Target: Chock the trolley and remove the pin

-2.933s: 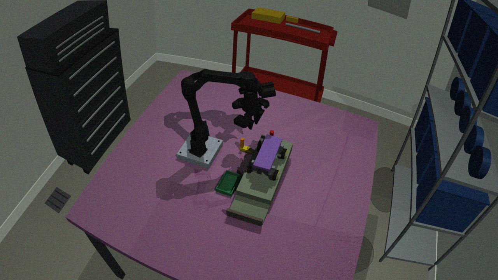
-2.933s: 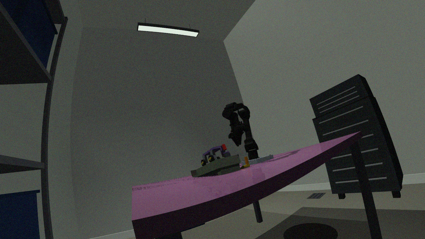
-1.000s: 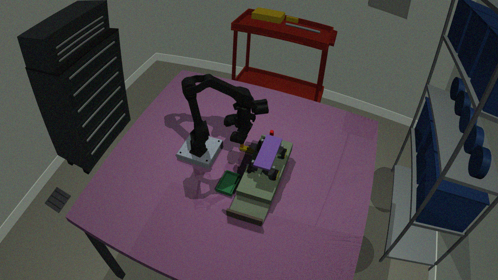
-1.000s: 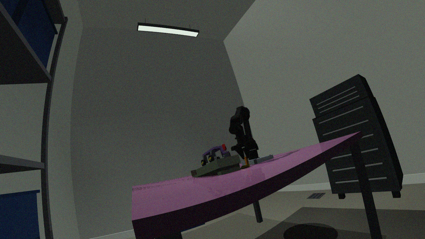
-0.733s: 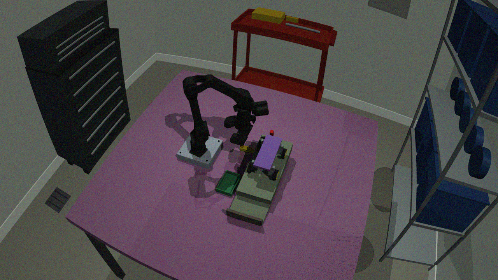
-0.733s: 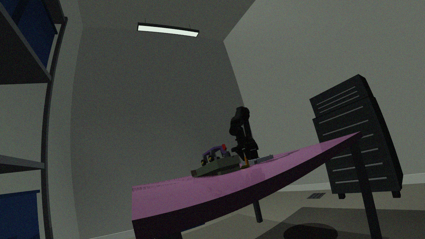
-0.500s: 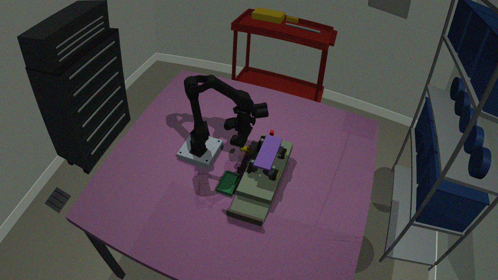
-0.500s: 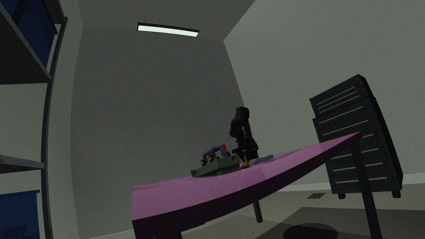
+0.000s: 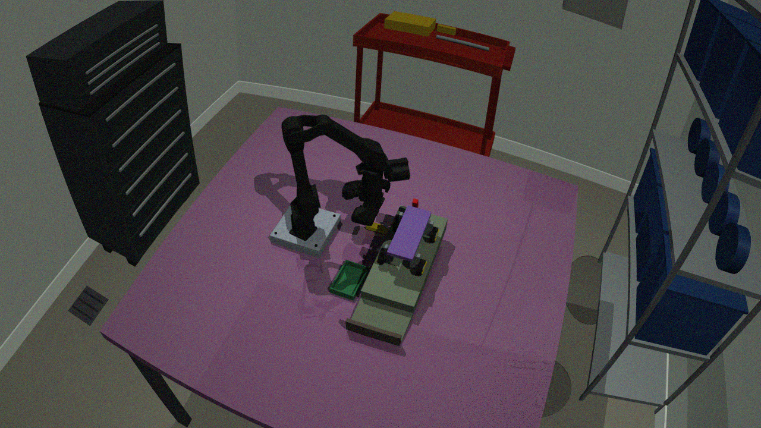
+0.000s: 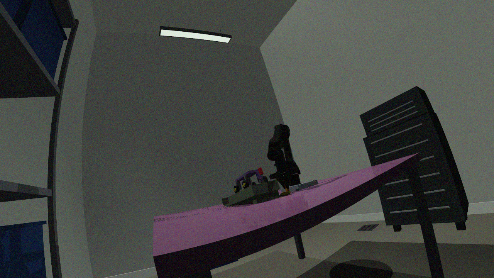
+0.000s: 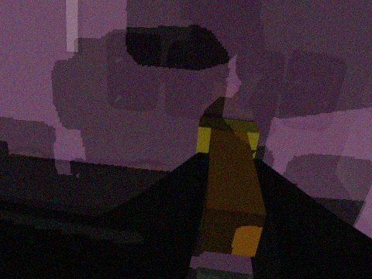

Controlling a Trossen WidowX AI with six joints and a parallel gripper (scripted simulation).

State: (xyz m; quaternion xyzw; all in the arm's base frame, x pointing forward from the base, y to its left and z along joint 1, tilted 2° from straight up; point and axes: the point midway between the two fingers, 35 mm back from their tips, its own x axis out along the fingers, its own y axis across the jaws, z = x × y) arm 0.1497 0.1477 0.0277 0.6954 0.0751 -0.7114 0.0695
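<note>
Now: gripper tip 17 cm short of the trolley, 9 cm to the left of it and 8 cm below it. From my gripper tip the other things lie so: red-headed stop pin (13 cm ahead, 10 cm above, 2 cm to the left); then olive ramp (17 cm ahead, 9 cm to the right, 2 cm above); then yellow chock (2 cm ahead, 1 cm below).
</note>
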